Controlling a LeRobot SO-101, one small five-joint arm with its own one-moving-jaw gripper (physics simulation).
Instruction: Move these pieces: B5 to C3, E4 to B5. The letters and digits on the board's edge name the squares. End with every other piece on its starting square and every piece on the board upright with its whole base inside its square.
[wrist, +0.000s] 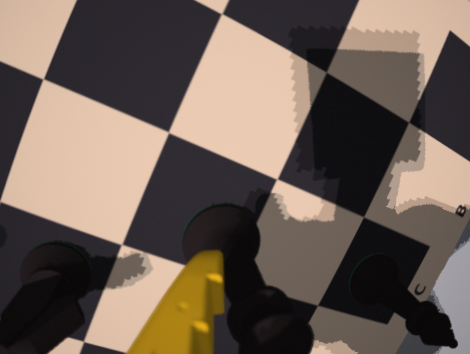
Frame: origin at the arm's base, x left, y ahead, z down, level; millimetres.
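Seen in the pictures: end effector, tool point: (222, 273).
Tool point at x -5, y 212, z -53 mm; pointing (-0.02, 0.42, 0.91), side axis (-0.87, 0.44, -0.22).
Pixels of each thing's middle, then the offset from my tool point to it. "*": a spot on its surface instead.
- tall black piece, body centre: (246, 289) dz +15, dx -14, dy -9 mm
- dark square C3, surface spot: (200, 175) * dz +47, dx +1, dy +9 mm
- light square B5, surface spot: (435, 172) * dz +47, dx -84, dy +43 mm
- small dark piece, body centre: (408, 307) dz +25, dx -78, dy -5 mm
- edge letter C, surface spot: (420, 289) * dz +47, dx -106, dy -3 mm
- blocky-headed dark piece, body centre: (43, 307) dz +27, dx +31, dy -36 mm
- letter B, surface spot: (460, 211) * dz +47, dx -106, dy +34 mm
A tall black piece (267, 305) with a round base stands in the wrist view's lower middle, mostly on the dark square C3 (200, 175). Its base seems to reach over the square's right edge onto light C4; its lower edge is partly hidden. My gripper (217, 267) is open: its notched yellow jaw shows with the tip in front of the left part of that base, and the moving jaw is out of the picture. The light square B5 (435, 172) at the right carries no piece in its visible part, and the gripper's shadow falls across it. E4 is out of view.
A small dark piece (374, 276) stands on C5, near the edge letter C (420, 289). A blocky-headed dark piece (52, 295) stands on D2 at the lower left. The letter B (460, 211) is at the right edge. A large gripper shadow lies at the upper right.
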